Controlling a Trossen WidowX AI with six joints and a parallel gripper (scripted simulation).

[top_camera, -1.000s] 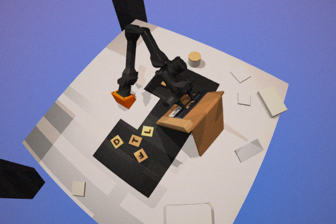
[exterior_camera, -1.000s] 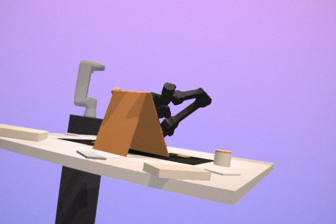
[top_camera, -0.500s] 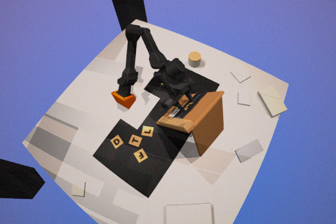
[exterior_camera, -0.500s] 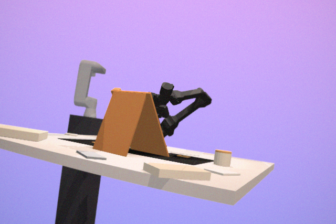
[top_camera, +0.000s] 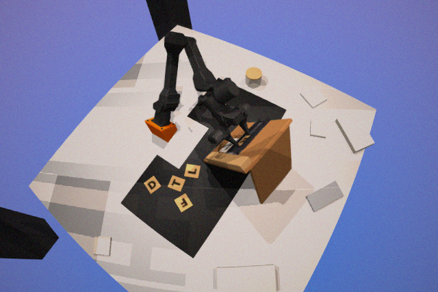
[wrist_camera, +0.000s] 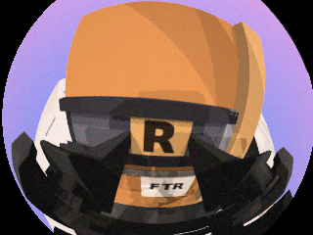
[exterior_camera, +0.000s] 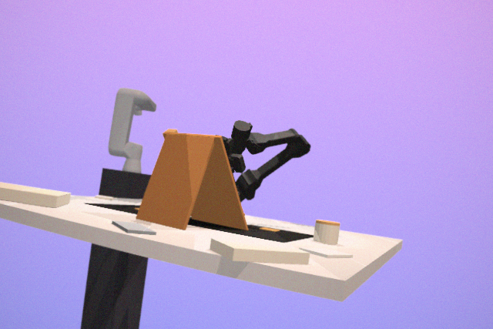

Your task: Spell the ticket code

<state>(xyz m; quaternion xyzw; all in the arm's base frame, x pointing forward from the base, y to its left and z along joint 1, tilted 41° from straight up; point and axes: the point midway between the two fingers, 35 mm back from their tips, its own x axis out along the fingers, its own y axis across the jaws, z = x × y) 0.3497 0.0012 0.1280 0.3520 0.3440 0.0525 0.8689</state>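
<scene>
My gripper tip is now 80 mm above the white ticket, 60 mm past it and 10 mm to the left of it. The rest, counted from my gripper tip: grey slab 380 mm ahead, 160 mm below, 40 mm to the left.
</scene>
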